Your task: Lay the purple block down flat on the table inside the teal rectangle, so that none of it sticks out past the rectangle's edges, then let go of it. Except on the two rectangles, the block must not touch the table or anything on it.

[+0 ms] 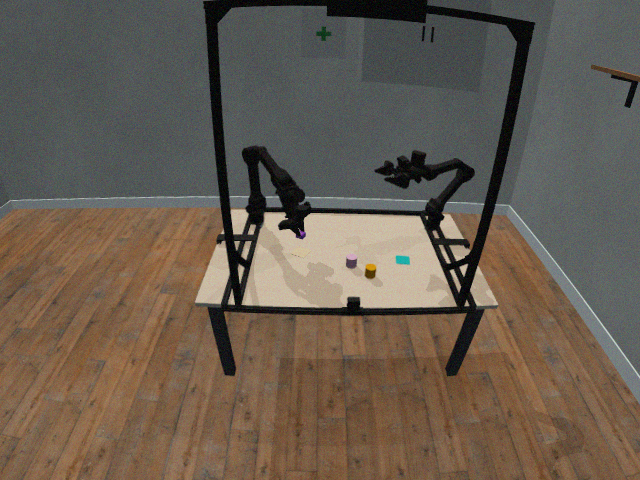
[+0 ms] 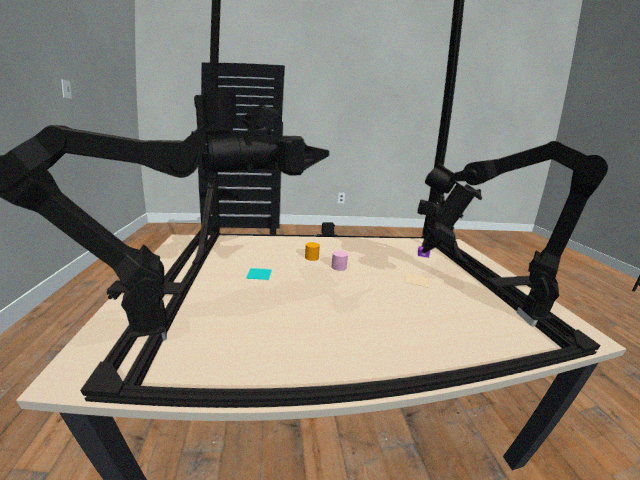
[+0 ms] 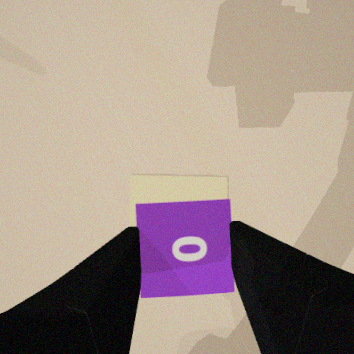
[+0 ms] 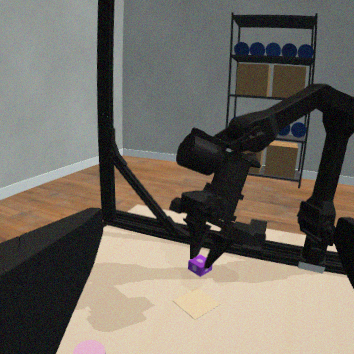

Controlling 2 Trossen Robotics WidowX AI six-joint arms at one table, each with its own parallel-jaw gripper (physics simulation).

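Places are measured from the left arm's base along level axes (x ahead, y left, z up), in centimetres.
Pixels of known places: left gripper, fingertip midpoint: [image 1: 301, 234] [image 2: 422, 250] [image 3: 183, 235] [image 4: 198, 263]; right gripper, fingertip midpoint: [image 1: 379, 174] [image 2: 317, 151] [image 4: 222, 225]; left arm's base at its link origin: [image 1: 256, 221] [image 2: 535, 312] [image 4: 312, 257]; right arm's base at its link origin: [image 1: 432, 227] [image 2: 148, 325].
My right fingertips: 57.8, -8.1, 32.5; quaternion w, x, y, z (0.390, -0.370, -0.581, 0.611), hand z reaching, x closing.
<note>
For each thing: its middle in the pictures, then the offset to it from my right fingertips, as dx, dy, dz. "spot": a spot on its surface instead. Level surfaces: height alone.
- purple block at the middle of its body: [image 3: 183, 244] [image 4: 199, 264] [image 2: 423, 251] [image 1: 300, 235] -32.3, -12.7, -25.3
- cream rectangle at a spot on its surface: [image 3: 178, 187] [image 4: 186, 307] [image 2: 408, 277] [image 1: 305, 253] spot: -29.9, -13.9, -34.3
- teal rectangle at a spot on its surface: [image 2: 259, 273] [image 1: 402, 259] spot: +13.5, -13.4, -34.3
- pink cylinder at the middle of its body: [image 2: 339, 260] [image 1: 351, 261] -9.5, -19.8, -32.1
- orange cylinder at the middle of its body: [image 2: 312, 251] [image 1: 370, 271] -1.4, -26.0, -32.2
- table at its surface level: dz -34.4
My left gripper [image 1: 299, 233] [image 2: 424, 250] [image 3: 183, 235] [image 4: 198, 263] is shut on the purple block [image 1: 301, 234] [image 2: 424, 251] [image 3: 185, 247] [image 4: 199, 265], which carries a white "0" on top. It holds the block a little above the table, beside the cream rectangle [image 1: 301, 253] [image 2: 417, 279] [image 3: 178, 187] [image 4: 195, 303]. The teal rectangle [image 1: 402, 260] [image 2: 259, 273] lies far across the table. My right gripper [image 1: 387, 173] [image 2: 318, 153] is open and empty, raised high above the table.
A pink cylinder [image 1: 351, 260] [image 2: 339, 260] [image 4: 89, 347] and an orange cylinder [image 1: 370, 270] [image 2: 311, 250] stand between the two rectangles. A black frame [image 1: 214, 143] runs around the table [image 1: 413, 290]. A shelf rack [image 4: 232, 70] stands by the wall.
</note>
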